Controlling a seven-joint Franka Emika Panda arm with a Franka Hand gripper.
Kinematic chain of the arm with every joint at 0, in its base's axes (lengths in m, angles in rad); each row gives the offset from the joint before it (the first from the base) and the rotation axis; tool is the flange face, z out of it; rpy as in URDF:
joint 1: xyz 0 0 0.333 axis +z
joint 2: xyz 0 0 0 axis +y
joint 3: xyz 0 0 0.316 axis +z
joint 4: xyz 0.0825 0 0 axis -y
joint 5: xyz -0.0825 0 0.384 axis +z
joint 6: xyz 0 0 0 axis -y
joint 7: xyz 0.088 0 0 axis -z
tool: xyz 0 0 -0.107 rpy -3.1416 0 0
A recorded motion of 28 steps. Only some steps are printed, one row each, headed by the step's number.
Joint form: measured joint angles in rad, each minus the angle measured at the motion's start. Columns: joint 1, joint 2, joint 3, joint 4, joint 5, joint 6, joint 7.
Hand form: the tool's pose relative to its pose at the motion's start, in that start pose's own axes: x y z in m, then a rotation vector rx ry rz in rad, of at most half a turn. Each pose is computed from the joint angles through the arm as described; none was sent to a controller.
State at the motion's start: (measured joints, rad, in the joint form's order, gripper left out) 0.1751 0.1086 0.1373 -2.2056 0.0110 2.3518 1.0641
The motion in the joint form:
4: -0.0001 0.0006 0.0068 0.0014 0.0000 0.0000 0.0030
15: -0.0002 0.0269 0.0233 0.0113 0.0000 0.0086 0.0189
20: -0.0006 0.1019 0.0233 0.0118 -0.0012 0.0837 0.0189
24: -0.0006 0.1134 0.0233 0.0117 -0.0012 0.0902 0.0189
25: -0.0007 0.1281 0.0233 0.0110 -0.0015 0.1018 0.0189
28: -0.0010 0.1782 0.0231 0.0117 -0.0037 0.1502 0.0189
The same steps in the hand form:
4: -0.0030 -0.0021 -0.0002 0.0012 -0.0006 -0.0036
15: -0.0090 -0.0092 0.0092 -0.0025 -0.0098 -0.0032
20: -0.0058 -0.0132 0.0434 0.0036 -0.0183 -0.0007
24: -0.0058 -0.0131 0.0491 0.0000 -0.0221 -0.0002
25: -0.0057 -0.0130 0.0565 -0.0023 -0.0256 0.0003
28: -0.0046 -0.0138 0.0795 0.0002 -0.0310 0.0016

